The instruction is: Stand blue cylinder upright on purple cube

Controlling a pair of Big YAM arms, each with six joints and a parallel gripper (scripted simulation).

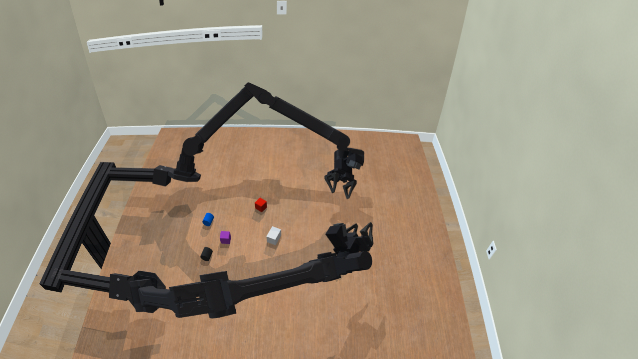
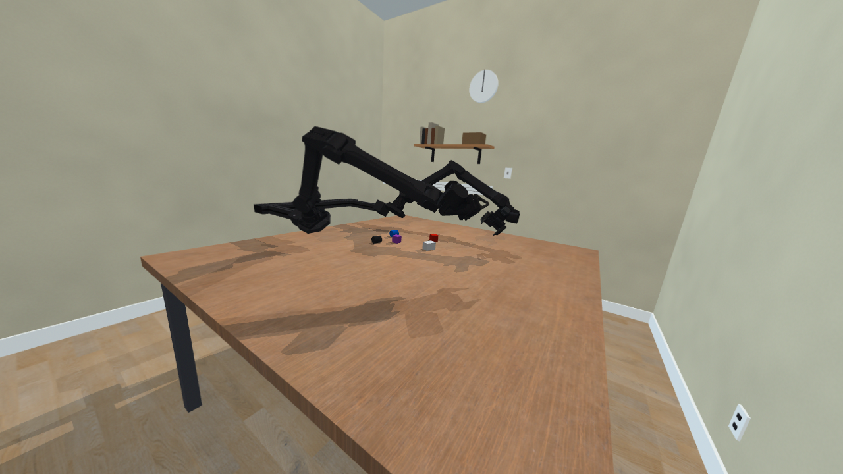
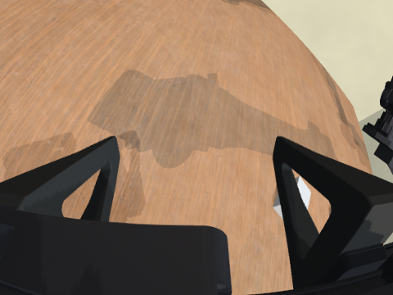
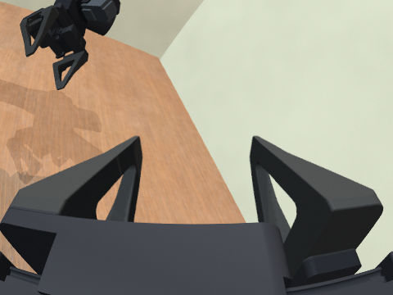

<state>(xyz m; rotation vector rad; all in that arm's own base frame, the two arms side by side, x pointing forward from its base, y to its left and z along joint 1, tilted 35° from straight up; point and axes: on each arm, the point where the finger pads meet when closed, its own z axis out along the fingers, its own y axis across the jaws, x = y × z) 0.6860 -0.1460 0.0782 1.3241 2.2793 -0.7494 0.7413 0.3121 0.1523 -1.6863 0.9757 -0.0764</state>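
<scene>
Now: the blue cylinder 570 mm behind my left hand, 80 mm to the right of it and 120 mm below it. Round my left hand: red cube (340 mm behind, 20 mm to the left, 120 mm below); then purple cube (470 mm behind, 170 mm to the right, 120 mm below); then white cube (270 mm behind, 140 mm to the right, 120 mm below).
</scene>
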